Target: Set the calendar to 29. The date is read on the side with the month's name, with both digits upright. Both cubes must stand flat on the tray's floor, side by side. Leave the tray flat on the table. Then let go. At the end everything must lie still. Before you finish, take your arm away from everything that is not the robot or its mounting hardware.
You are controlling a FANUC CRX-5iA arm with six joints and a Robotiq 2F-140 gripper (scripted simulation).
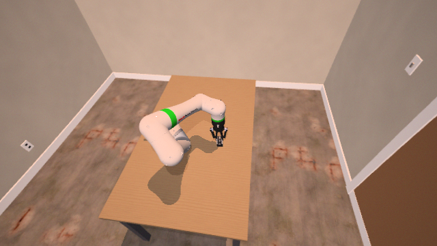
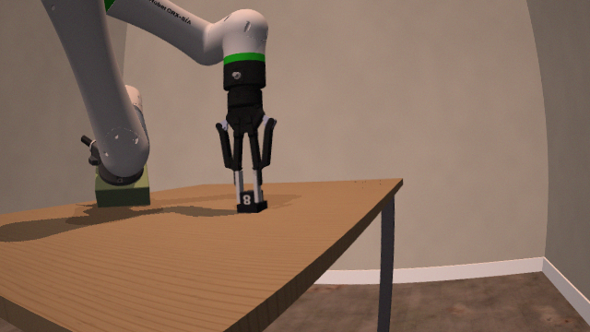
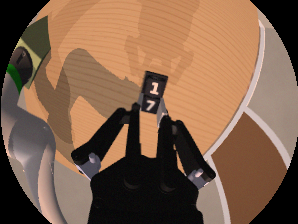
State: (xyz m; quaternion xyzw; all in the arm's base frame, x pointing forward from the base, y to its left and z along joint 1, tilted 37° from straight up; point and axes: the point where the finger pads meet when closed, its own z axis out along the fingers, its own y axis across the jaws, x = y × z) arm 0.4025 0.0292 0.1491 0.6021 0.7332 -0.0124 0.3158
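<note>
Right now the black calendar tray is 4 cm below my hand and 2 cm to the left of it.
</note>
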